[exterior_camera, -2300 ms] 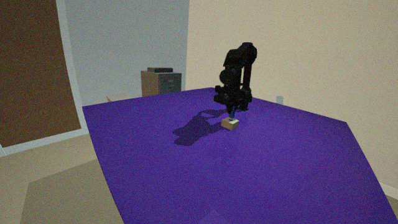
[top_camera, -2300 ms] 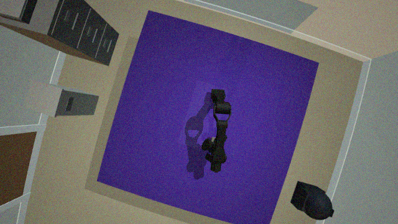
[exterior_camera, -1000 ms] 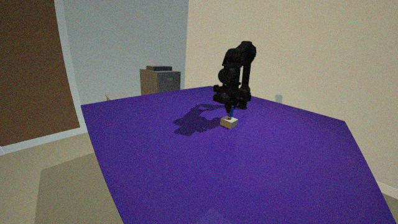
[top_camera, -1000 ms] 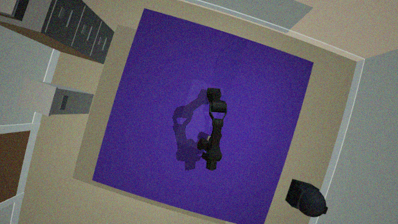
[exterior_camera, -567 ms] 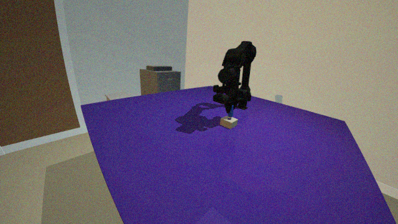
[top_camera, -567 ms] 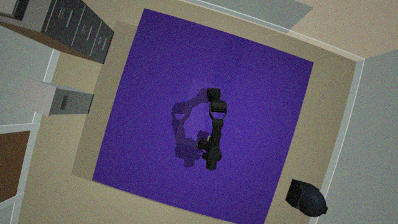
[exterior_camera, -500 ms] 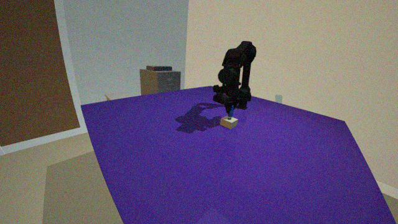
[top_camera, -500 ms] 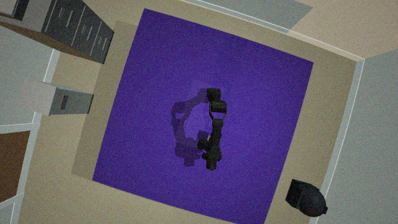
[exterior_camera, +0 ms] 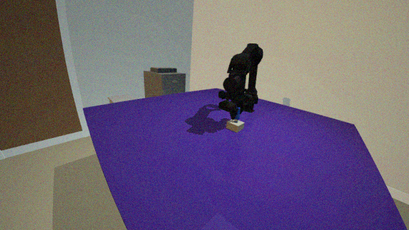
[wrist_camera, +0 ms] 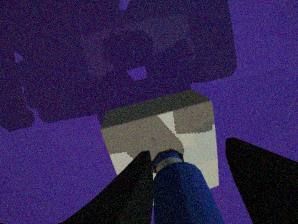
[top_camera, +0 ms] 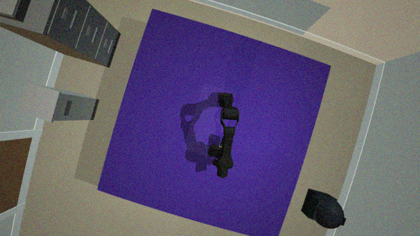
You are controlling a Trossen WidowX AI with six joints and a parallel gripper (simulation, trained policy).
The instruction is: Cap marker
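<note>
Now: gripper tip 30 mm below the blue marker cap, 10 mm to the right of it and 10 mm short of it. Round my gripper tip: tan holder block (30 mm below, 10 mm to the left, 10 mm ahead).
</note>
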